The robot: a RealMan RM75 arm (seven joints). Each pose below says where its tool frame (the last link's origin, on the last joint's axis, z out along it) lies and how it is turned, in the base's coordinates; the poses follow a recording.
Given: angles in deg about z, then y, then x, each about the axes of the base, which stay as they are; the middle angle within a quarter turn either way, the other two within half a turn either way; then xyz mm.
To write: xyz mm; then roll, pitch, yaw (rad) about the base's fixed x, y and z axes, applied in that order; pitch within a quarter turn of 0, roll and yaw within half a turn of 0. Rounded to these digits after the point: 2 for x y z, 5 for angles.
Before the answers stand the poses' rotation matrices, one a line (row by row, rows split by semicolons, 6 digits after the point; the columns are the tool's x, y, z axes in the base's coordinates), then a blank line. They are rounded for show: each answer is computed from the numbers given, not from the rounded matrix.
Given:
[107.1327, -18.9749, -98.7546, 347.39, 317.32, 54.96]
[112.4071, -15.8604, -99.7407, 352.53, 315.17, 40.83]
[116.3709, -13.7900, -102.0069, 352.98, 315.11, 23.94]
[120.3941, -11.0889, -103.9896, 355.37, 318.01, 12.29]
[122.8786, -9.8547, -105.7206, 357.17, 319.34, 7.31]
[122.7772, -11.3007, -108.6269, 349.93, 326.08, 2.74]
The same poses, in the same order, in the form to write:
-0.278578 -0.903697 -0.325154; -0.240118 -0.262268 0.934643; -0.929912 0.338447 -0.143932
-0.366673 -0.889304 -0.273294; -0.259089 -0.184525 0.948063; -0.893545 0.418437 -0.162749
-0.431377 -0.870113 -0.238364; -0.289942 -0.116484 0.949929; -0.854311 0.478889 -0.202033
-0.496499 -0.846462 -0.192332; -0.302945 -0.038668 0.952223; -0.813458 0.531044 -0.237232
-0.534851 -0.827431 -0.171150; -0.316982 0.008727 0.948391; -0.783235 0.561499 -0.266949
-0.530878 -0.824481 -0.195958; -0.369079 0.016789 0.929246; -0.762856 0.565640 -0.313212

[347.39, 317.32, 54.96, 1.97290, 1.19417, -2.43021]
[352.53, 315.17, 40.83, 1.94174, 1.10518, -2.52645]
[352.98, 315.11, 23.94, 1.97002, 1.02422, -2.54982]
[355.37, 318.01, 12.29, 1.99093, 0.95007, -2.59373]
[357.17, 319.34, 7.31, 2.01459, 0.89985, -2.60659]
[349.93, 326.08, 2.74, 2.07650, 0.86772, -2.53408]

